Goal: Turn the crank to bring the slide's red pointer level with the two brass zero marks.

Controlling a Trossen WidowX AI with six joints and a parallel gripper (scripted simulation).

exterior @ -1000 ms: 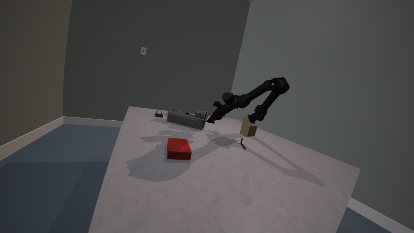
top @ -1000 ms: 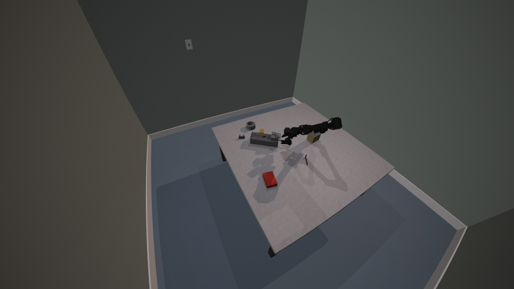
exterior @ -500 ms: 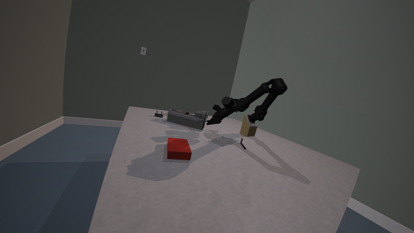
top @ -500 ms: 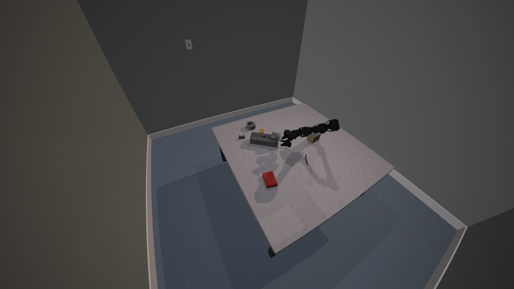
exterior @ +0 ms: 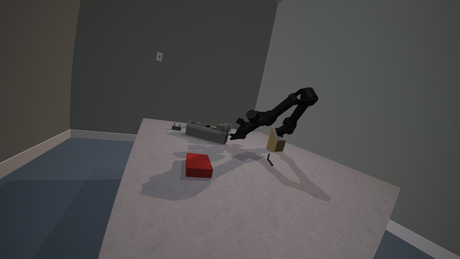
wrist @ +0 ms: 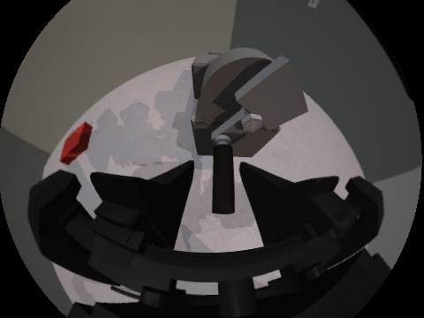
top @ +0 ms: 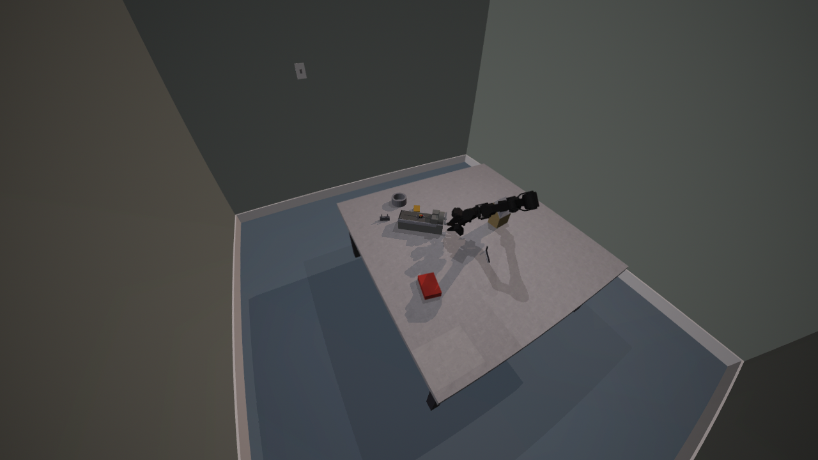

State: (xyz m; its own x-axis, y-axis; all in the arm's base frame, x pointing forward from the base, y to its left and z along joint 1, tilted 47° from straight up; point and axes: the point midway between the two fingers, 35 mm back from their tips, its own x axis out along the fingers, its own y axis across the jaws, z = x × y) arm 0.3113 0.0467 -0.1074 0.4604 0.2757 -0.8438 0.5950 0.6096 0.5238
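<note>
The black crank handle lies 20 mm behind my gripper tip, 20 mm above it and 10 mm to the left of it. The rest, counted from my gripper tip: yellow block (260 mm to the right, 70 mm ahead, 30 mm below); then red pointer (110 mm to the right, 110 mm ahead, 40 mm above); then black bent key (240 mm to the left, 110 mm behind, 30 mm below).
</note>
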